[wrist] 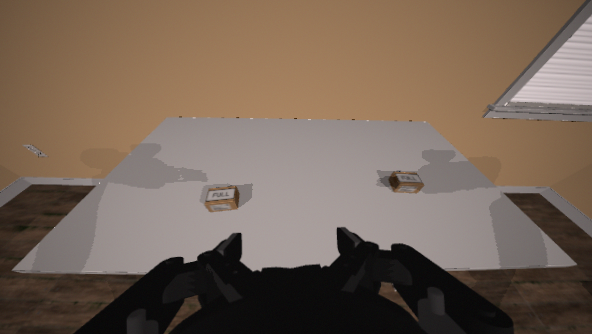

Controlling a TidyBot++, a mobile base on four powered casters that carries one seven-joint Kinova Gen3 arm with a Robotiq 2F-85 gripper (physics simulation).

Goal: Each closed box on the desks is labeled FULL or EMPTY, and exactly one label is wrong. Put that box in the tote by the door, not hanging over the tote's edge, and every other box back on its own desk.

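Frame: origin at the arm's base, x ahead, y left, z up, level; metres.
Seen in the pictures: gripper, fingertip midpoint: (290, 240).
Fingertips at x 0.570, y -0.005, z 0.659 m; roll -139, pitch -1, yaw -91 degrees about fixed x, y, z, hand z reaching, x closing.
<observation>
A point is followed by its place in that frame.
A small brown box (221, 199) {x 0.807, y 0.196, z 0.373 m} with a white label reading FULL sits on the white desk (310, 150) {x 1.085, y -0.123, z 0.323 m}, left of the middle. A second small brown box (406, 182) {x 0.841, y -0.426, z 0.374 m} with a FULL label sits on the same desk toward the right and a little farther back. Both look closed and upright. My gripper (290, 240) {x 0.570, y -0.005, z 0.659 m} is open and empty; its fingertips show in front of the near part of the desk, apart from both boxes. The tote does not show in this view.
A tan wall (300, 60) {x 1.401, y -0.093, z 0.609 m} stands behind the desk. A window with blinds (565, 70) {x 1.299, y -1.402, z 0.620 m} is at the upper right. Dark wood floor (40, 215) {x 1.237, y 1.919, z -0.396 m} shows at both sides and below the desk's front edge. Shadows lie on the desk's left and right parts.
</observation>
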